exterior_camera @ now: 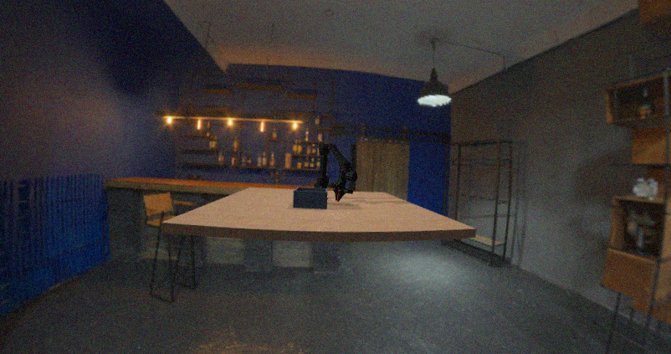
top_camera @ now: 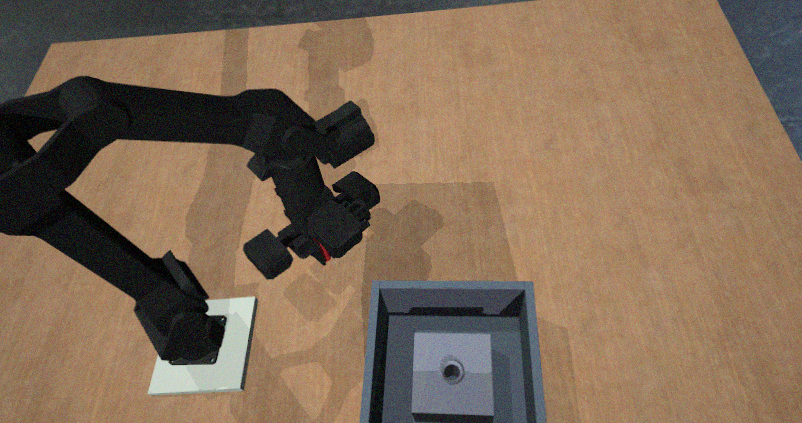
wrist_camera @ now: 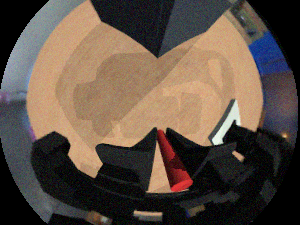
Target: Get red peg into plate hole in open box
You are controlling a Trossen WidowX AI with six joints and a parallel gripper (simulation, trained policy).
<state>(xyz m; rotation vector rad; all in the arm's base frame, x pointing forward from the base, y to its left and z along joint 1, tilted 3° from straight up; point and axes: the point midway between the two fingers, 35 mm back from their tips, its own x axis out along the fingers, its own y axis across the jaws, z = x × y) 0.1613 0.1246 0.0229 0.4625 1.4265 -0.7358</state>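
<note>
The red peg lies 30 mm above my gripper tip and 10 mm to the left of it. Also, from my gripper tip: light grey plate 180 mm ahead, 170 mm to the right, 40 mm above; then grey box 180 mm ahead, 170 mm to the right, 20 mm above.
</note>
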